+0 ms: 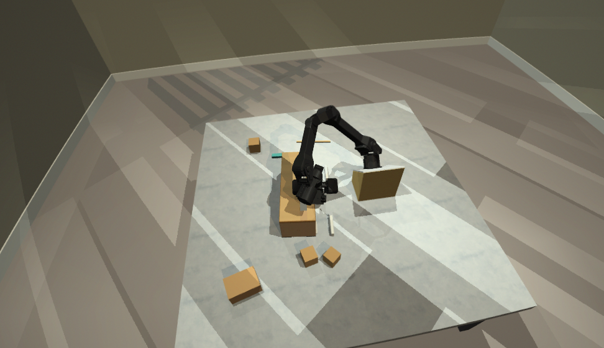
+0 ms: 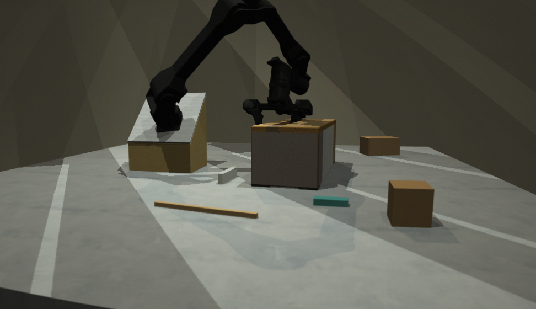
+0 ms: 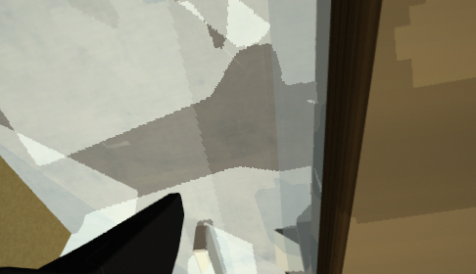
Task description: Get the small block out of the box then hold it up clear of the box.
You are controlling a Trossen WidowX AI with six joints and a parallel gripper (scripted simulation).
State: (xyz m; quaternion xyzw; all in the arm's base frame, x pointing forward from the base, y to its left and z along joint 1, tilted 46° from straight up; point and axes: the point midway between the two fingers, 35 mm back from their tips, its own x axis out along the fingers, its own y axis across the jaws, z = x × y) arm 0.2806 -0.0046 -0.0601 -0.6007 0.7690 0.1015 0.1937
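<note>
The box lies 3 cm ahead of my gripper tip, 3 cm to the right of it and 2 cm below it. Also, from my gripper tip: flat tan block 37 cm ahead, 30 cm to the left, 6 cm below; thin brown stick 11 cm behind, 40 cm to the right, 8 cm below; teal bar 11 cm ahead, 35 cm to the right, 8 cm below.
</note>
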